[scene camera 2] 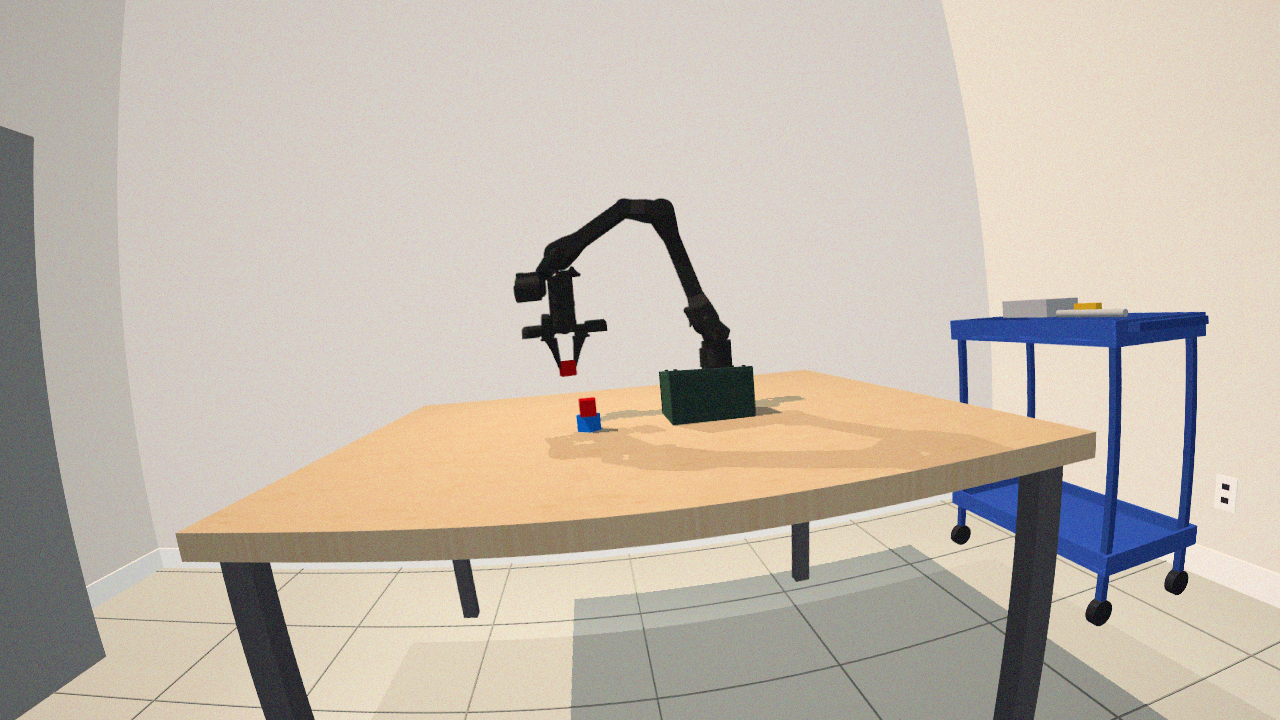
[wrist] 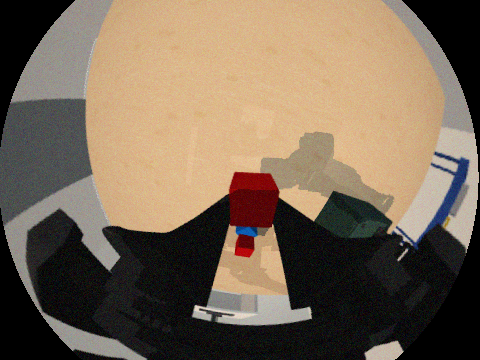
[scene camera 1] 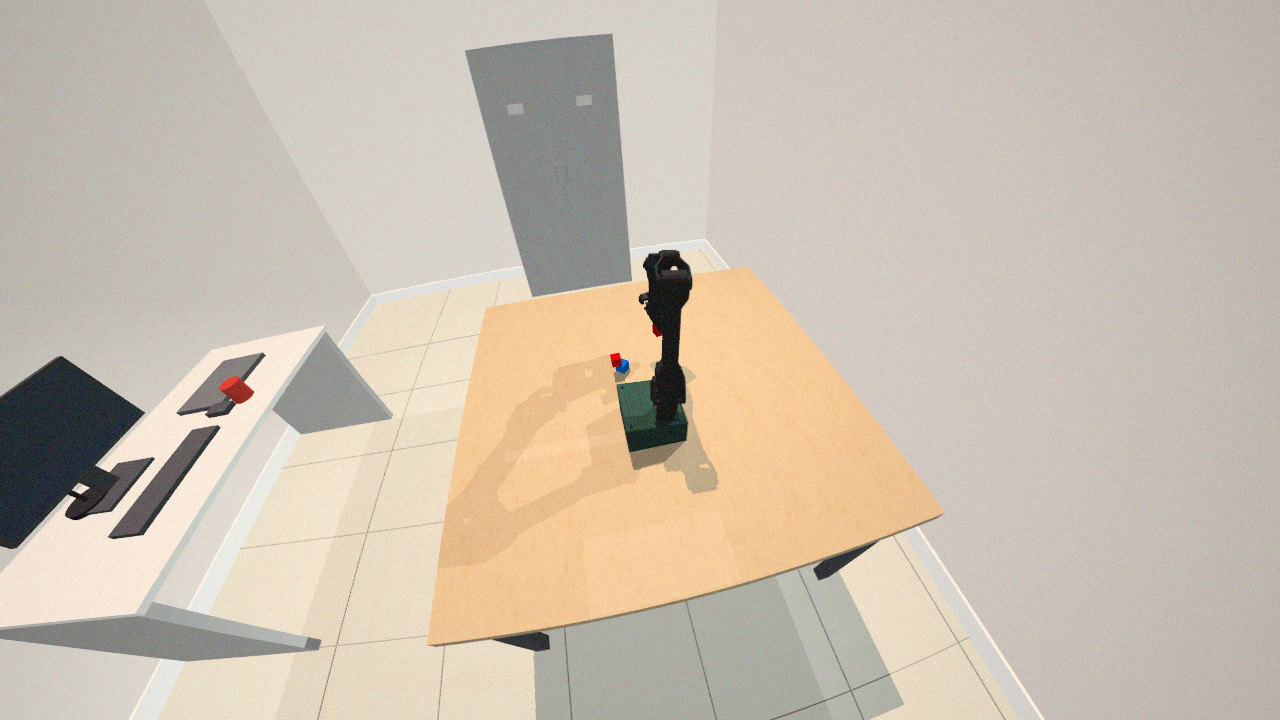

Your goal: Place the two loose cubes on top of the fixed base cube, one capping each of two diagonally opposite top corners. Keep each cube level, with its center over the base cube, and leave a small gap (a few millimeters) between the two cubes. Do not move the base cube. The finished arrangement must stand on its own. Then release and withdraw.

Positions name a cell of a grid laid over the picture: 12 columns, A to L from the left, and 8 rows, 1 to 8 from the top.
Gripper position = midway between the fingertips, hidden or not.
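Note:
So my gripper (scene camera 2: F5), which you'd also find in the wrist view (wrist: G5), is holding a red cube (wrist: G5).

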